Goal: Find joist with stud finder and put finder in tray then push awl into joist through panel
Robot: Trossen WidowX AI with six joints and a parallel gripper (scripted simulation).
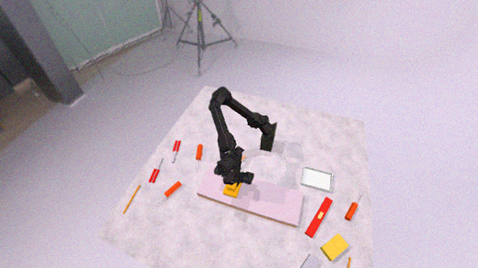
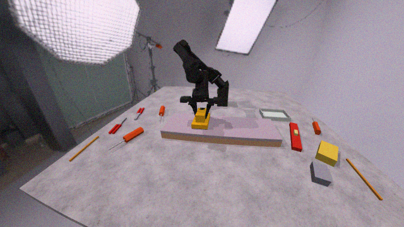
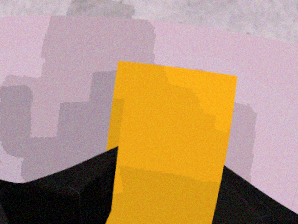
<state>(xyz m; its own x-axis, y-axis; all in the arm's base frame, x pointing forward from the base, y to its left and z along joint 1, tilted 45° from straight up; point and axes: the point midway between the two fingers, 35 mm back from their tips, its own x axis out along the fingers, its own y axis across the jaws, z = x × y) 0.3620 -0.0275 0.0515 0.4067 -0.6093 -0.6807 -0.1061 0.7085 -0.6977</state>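
Right now my gripper tip is 40 cm to the right of the white tray, 25 cm past it and 5 cm above it. Also, from my gripper tip: awl 16 cm behind, 6 cm below, 5 cm to the right; then stud finder 2 cm behind, 2 cm above; then red level 46 cm to the left, 5 cm below, 4 cm behind.
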